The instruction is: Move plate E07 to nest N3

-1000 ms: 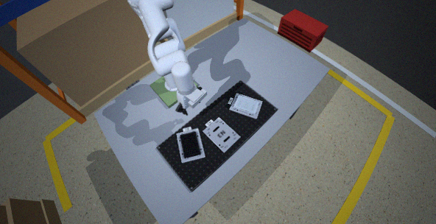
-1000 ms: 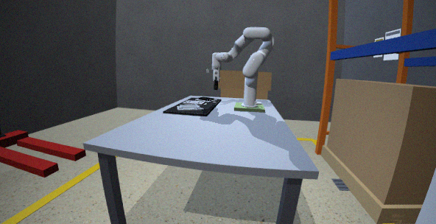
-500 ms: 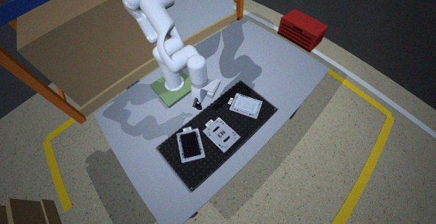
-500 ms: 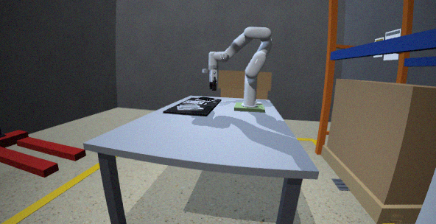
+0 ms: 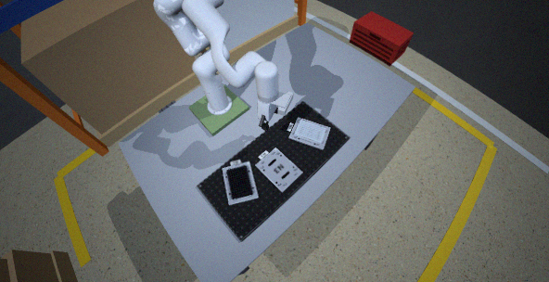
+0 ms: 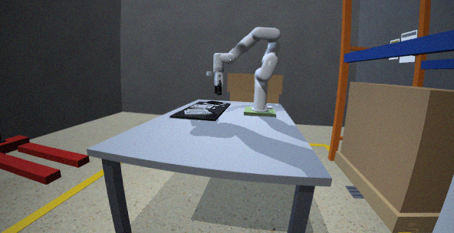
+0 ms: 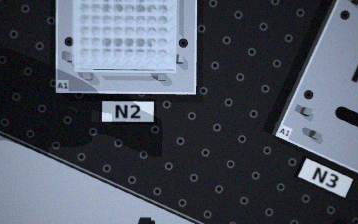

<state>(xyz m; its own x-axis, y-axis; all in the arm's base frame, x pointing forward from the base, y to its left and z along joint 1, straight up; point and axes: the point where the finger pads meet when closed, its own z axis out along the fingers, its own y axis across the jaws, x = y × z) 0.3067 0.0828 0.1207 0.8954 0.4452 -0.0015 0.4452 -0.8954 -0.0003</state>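
My hand is 140 mm to the right of the white well plate, 120 mm above it and 110 mm short of it. Also, from my hand: nest N2: 140 mm to the left, 130 mm below, 110 mm ahead; then black well plate: 250 mm to the right, 110 mm below, 90 mm ahead; then nest N3: 150 mm ahead, 130 mm below, 80 mm to the right.
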